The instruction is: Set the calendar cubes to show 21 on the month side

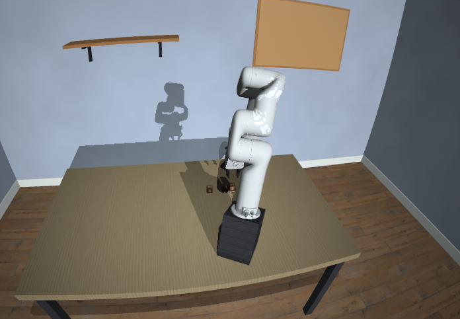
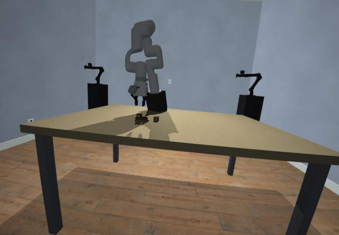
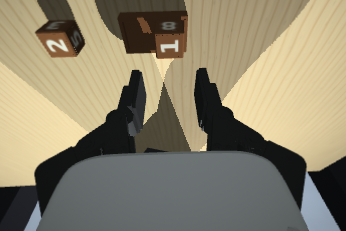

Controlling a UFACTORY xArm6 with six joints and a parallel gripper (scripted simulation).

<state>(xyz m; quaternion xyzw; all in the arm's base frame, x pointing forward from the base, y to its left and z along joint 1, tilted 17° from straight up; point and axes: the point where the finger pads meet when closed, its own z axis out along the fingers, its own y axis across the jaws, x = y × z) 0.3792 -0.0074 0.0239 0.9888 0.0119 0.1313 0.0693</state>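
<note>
The brown wooden tray lies 110 mm below my hand and 20 mm to the left of it.
</note>
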